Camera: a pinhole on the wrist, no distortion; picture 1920 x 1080 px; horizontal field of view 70.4 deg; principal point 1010.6 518.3 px. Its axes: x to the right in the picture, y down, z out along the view. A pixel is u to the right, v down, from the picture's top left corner.
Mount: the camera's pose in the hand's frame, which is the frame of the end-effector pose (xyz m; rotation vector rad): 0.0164 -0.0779 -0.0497 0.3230 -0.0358 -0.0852
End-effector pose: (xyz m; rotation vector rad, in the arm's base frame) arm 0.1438 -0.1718 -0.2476 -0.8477 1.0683 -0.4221
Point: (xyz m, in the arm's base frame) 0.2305 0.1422 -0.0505
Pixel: outside the picture
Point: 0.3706 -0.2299 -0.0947
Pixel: 1244.2 490.0
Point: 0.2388 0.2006 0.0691
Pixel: outside the picture
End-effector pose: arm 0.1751 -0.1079 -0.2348 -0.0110 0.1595 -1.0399
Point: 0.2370 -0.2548 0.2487
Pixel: 1249.8 1039.3
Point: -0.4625 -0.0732 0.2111
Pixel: outside the picture
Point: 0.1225 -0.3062 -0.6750
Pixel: behind the camera
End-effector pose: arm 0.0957 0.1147 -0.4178 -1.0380 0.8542 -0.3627
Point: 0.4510 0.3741 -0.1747
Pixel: 889.0 827.6
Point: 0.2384 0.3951 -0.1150
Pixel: 271.4 675.5
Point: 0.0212 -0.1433 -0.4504
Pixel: behind the camera
